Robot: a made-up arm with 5 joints. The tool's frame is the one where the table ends. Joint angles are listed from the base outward.
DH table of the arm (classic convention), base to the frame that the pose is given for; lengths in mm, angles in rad. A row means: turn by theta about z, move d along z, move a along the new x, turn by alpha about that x. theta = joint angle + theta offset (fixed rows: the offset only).
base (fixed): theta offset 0  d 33  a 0  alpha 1.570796
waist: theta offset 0  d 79  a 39  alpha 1.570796
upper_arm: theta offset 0  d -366  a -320  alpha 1.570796
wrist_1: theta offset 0  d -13  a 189  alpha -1.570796
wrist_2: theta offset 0  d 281  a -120  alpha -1.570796
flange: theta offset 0  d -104  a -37  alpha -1.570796
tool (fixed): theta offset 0  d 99  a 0  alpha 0
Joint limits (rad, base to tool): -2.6..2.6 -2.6..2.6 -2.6..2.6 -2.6..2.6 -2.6..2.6
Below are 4 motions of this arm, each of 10 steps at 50 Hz.
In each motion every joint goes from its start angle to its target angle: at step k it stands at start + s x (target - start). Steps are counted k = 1, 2, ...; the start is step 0. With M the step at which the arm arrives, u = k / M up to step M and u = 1 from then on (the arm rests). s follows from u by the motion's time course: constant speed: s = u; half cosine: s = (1 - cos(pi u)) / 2; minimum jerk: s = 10 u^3 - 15 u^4 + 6 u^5.
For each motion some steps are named. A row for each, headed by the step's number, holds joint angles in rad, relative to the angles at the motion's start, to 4 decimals.
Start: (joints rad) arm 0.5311 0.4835 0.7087 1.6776 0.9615
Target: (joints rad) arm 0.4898 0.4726 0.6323 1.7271 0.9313
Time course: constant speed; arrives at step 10
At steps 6, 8, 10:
6: -0.0248 -0.0065 -0.0458 0.0297 -0.0181
8: -0.0330 -0.0087 -0.0611 0.0396 -0.0242
10: -0.0413 -0.0109 -0.0764 0.0495 -0.0302

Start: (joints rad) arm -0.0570 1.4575 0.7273 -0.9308 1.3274
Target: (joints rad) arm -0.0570 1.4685 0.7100 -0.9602 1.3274
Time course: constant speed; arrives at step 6
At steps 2, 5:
2: 0.0000 0.0037 -0.0058 -0.0098 0.0000
5: 0.0000 0.0092 -0.0144 -0.0245 0.0000

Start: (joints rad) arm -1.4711 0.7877 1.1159 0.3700 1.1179
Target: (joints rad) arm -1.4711 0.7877 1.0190 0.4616 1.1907
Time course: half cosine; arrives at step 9
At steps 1, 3, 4, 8, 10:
1: 0.0000 0.0000 -0.0029 0.0028 0.0022
3: 0.0000 0.0000 -0.0242 0.0229 0.0182
4: 0.0000 0.0000 -0.0400 0.0378 0.0301
8: 0.0000 0.0000 -0.0940 0.0888 0.0706
10: 0.0000 0.0000 -0.0969 0.0916 0.0728

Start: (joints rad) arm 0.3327 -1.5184 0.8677 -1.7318 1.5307
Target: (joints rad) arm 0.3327 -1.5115 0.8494 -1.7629 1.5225
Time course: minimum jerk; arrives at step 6
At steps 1, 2, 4, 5, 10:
1: 0.0000 0.0002 -0.0006 -0.0011 -0.0003
2: 0.0000 0.0014 -0.0038 -0.0065 -0.0017
4: 0.0000 0.0055 -0.0145 -0.0246 -0.0065
5: 0.0000 0.0067 -0.0177 -0.0300 -0.0079
10: 0.0000 0.0069 -0.0183 -0.0311 -0.0082

